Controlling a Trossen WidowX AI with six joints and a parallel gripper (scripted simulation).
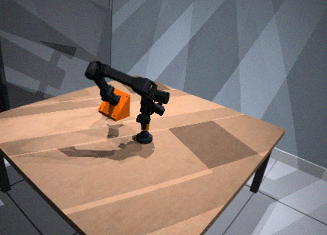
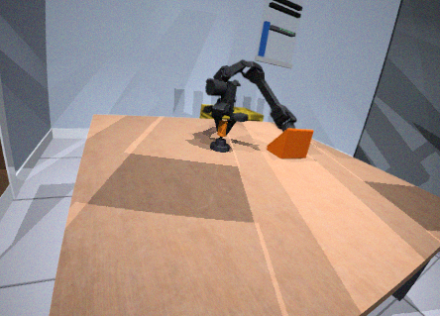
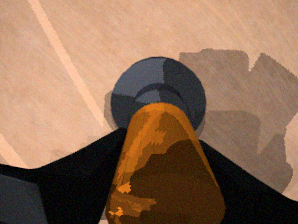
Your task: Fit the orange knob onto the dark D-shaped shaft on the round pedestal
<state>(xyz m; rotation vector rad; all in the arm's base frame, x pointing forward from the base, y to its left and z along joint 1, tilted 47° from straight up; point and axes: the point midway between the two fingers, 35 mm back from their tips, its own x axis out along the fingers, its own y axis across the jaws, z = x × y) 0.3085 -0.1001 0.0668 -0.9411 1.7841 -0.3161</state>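
Now: gripper tip 20 mm below the orange knob. The rest, counted from my gripper tip: round pedestal: 40 mm below.
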